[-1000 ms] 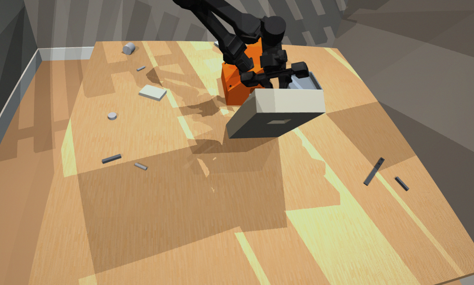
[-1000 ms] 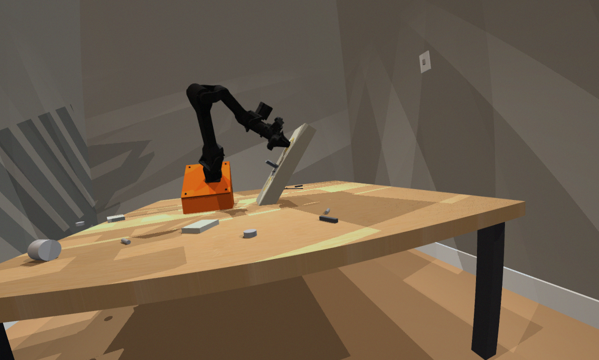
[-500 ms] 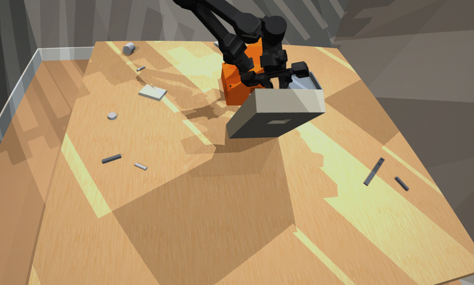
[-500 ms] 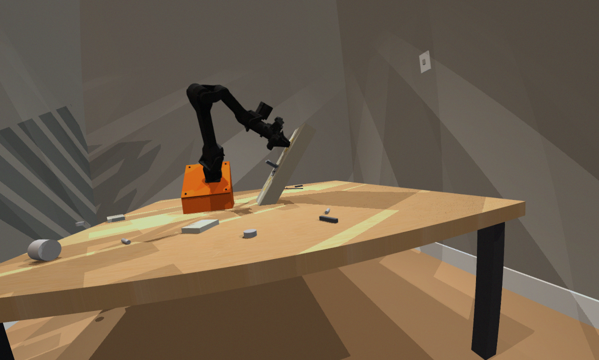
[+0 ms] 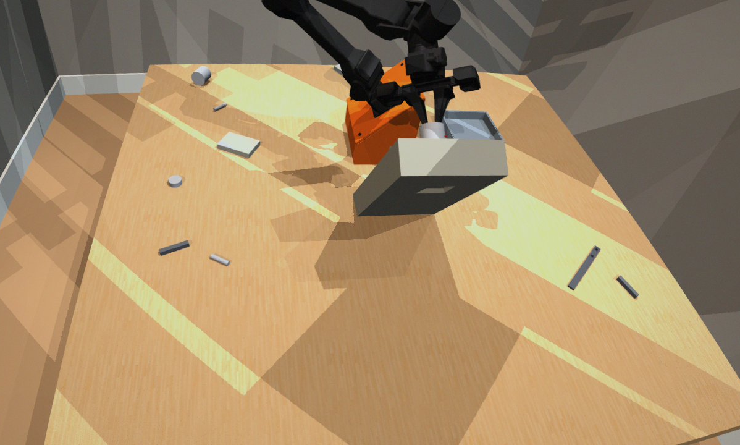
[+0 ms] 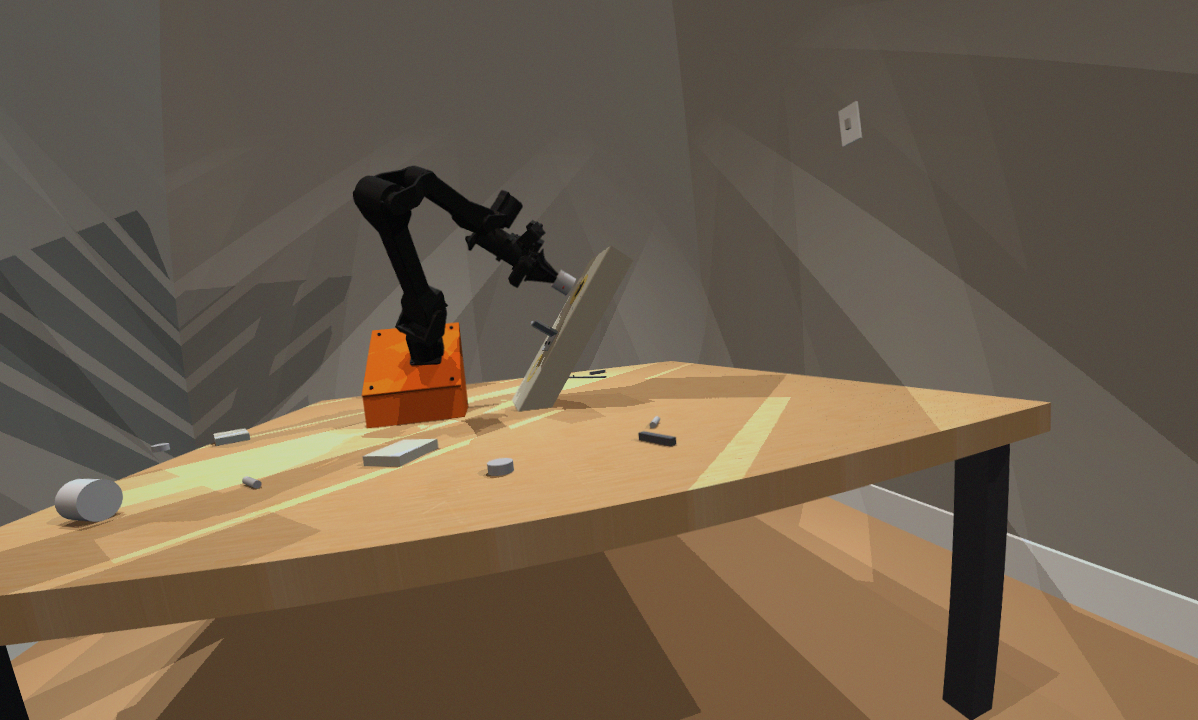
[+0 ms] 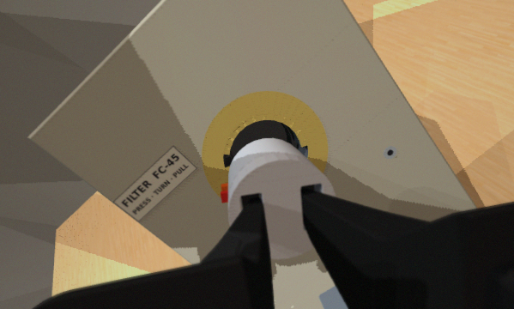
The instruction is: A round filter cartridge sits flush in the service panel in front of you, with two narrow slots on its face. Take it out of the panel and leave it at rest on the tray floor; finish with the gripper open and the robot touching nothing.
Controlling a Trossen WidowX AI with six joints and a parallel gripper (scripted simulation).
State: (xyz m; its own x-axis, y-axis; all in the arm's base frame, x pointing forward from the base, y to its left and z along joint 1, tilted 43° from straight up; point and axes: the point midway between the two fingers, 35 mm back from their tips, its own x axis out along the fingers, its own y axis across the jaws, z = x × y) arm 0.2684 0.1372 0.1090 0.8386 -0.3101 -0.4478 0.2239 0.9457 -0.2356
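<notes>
Right now my gripper tip is 10 mm short of the round filter cartridge and 10 mm above it. Round my gripper tip: beige service panel: 10 mm ahead, 10 mm to the right, 110 mm below; grey tray: 390 mm behind, 250 mm to the left, 260 mm below.
</notes>
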